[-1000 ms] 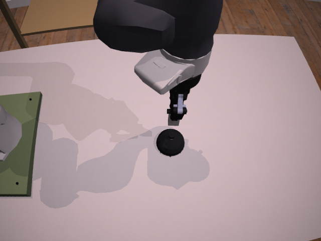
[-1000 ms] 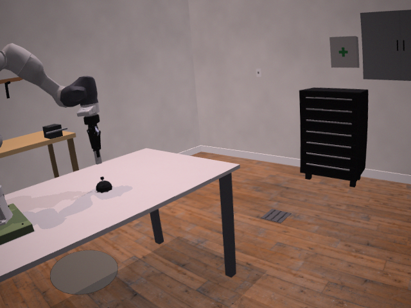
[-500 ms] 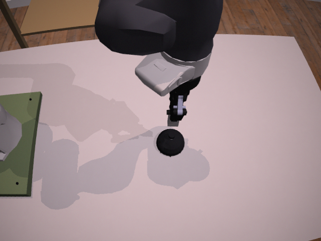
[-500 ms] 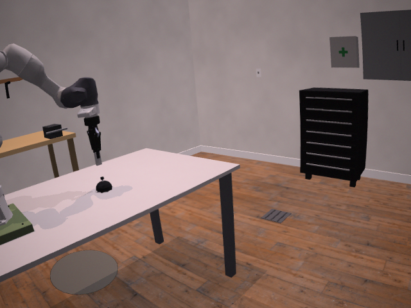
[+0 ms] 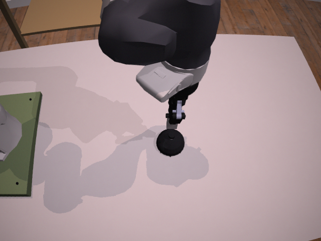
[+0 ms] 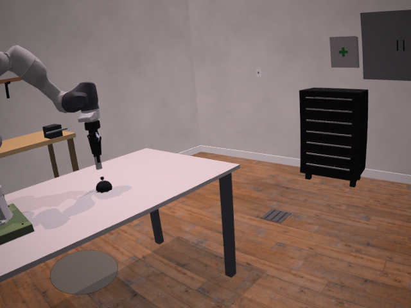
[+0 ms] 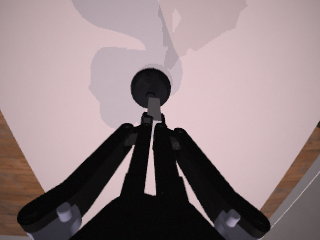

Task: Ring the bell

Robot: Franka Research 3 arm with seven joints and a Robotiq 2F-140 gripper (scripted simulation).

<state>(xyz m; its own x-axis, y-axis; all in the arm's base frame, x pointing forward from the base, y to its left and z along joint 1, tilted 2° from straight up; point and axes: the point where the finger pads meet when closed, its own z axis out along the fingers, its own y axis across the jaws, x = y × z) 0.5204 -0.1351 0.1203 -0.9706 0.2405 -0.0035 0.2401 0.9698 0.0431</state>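
The button lies 1 cm to the right of my hand and 9 cm below it. Also, from my hand: black bell: 1 cm to the right, 10 cm below.
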